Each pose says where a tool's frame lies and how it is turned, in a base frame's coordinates. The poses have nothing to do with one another.
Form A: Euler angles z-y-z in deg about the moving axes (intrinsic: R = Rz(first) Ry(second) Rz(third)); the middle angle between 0 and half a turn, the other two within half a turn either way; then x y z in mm.
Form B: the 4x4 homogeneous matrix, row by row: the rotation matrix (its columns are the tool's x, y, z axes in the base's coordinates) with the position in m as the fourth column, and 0 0 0 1 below. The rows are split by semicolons. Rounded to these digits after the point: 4 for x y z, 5 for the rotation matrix.
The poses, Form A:
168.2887 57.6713 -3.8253 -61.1 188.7 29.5
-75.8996 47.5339 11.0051 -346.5 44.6 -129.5
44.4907 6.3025 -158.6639 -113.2 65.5 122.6
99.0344 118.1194 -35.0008 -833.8 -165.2 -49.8
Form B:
-0.50893 -0.23746 -0.82740 -0.0611; 0.17363 -0.96976 0.17152 0.1887; -0.84311 -0.05637 0.53478 0.0295; 0 0 0 1
0.34660 0.92064 0.17971 -0.3465; -0.59626 0.36414 -0.71545 0.0446; -0.72411 0.14082 0.67515 -0.1295; 0 0 0 1
-0.40548 0.91074 0.07831 -0.1132; -0.90837 -0.41104 0.07693 0.0655; 0.10225 -0.03994 0.99396 0.1226; 0 0 0 1
0.62710 -0.76653 -0.13849 -0.8338; -0.29121 -0.39561 0.87103 -0.1652; -0.72246 -0.50589 -0.47131 -0.0498; 0 0 0 1

